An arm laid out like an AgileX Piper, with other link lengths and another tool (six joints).
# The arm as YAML. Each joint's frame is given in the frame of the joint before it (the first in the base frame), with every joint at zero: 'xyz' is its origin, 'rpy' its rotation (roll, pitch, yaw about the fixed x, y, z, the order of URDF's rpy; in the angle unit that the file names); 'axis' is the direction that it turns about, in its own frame. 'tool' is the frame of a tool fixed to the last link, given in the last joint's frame.
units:
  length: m
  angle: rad
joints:
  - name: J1
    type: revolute
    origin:
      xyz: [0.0, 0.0, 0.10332]
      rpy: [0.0, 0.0, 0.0]
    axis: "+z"
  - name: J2
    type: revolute
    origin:
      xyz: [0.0, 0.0, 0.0]
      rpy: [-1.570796, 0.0, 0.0]
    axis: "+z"
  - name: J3
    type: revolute
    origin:
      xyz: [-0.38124, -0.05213, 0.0]
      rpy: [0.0, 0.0, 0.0]
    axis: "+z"
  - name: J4
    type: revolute
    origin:
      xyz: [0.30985, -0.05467, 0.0]
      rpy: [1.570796, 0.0, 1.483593]
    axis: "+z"
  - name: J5
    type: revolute
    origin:
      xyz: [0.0, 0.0, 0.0]
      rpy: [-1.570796, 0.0, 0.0]
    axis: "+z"
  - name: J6
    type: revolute
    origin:
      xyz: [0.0, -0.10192, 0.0]
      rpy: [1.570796, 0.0, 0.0]
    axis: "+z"
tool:
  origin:
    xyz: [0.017, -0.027, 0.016]
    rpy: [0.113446, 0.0, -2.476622]
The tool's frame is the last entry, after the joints.
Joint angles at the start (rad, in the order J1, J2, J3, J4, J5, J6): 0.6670, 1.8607, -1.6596, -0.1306, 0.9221, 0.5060
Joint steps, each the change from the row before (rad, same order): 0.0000, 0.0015, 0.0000, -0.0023, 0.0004, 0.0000; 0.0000, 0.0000, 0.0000, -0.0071, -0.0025, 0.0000; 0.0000, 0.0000, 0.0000, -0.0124, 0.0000, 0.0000; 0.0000, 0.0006, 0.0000, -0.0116, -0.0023, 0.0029; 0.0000, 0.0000, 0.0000, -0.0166, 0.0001, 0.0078; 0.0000, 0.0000, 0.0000, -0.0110, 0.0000, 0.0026; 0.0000, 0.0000, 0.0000, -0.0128, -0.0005, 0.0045; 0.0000, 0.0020, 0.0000, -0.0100, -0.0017, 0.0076; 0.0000, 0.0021, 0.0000, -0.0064, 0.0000, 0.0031; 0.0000, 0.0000, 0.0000, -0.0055, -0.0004, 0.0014; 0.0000, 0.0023, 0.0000, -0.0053, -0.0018, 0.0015
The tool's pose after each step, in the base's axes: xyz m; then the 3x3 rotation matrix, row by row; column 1 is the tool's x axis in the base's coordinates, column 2 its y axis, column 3 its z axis. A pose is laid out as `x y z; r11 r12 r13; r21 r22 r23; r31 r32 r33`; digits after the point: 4 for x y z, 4 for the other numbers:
0.4193 0.2921 0.3319; 0.8198 -0.2792 0.4999; -0.4769 -0.8162 0.3263; 0.3169 -0.5059 -0.8022
0.4200 0.2917 0.3322; 0.8184 -0.2751 0.5046; -0.4747 -0.8185 0.3237; 0.3240 -0.5044 -0.8004
0.4209 0.2907 0.3326; 0.8165 -0.2701 0.5102; -0.4703 -0.8237 0.3167; 0.3348 -0.4985 -0.7996
0.4219 0.2900 0.3327; 0.8135 -0.2668 0.5167; -0.4687 -0.8268 0.3110; 0.3442 -0.4952 -0.7977
0.4229 0.2888 0.3332; 0.8084 -0.2665 0.5249; -0.4693 -0.8301 0.3012; 0.3554 -0.4898 -0.7961
0.4235 0.2879 0.3336; 0.8057 -0.2643 0.5301; -0.4674 -0.8334 0.2949; 0.3639 -0.4854 -0.7950
0.4243 0.2870 0.3340; 0.8019 -0.2626 0.5366; -0.4665 -0.8364 0.2878; 0.3733 -0.4811 -0.7932
0.4253 0.2867 0.3333; 0.7980 -0.2645 0.5415; -0.4688 -0.8371 0.2819; 0.3787 -0.4788 -0.7920
0.4261 0.2865 0.3324; 0.7965 -0.2653 0.5434; -0.4685 -0.8389 0.2772; 0.3823 -0.4753 -0.7924
0.4264 0.2861 0.3326; 0.7949 -0.2640 0.5462; -0.4676 -0.8403 0.2743; 0.3866 -0.4735 -0.7914
0.4273 0.2862 0.3317; 0.7939 -0.2630 0.5483; -0.4663 -0.8420 0.2713; 0.3903 -0.4711 -0.7911

